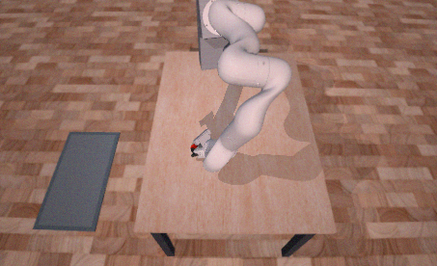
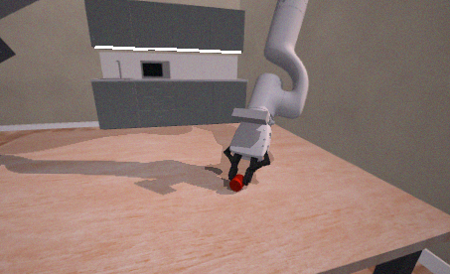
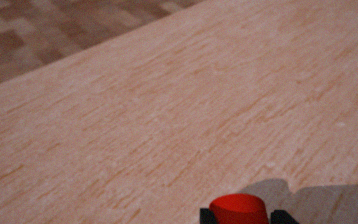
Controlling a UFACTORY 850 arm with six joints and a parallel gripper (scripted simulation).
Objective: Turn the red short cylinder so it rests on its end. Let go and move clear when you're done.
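My hand is 1 cm to the left of the red short cylinder and 2 cm above it.
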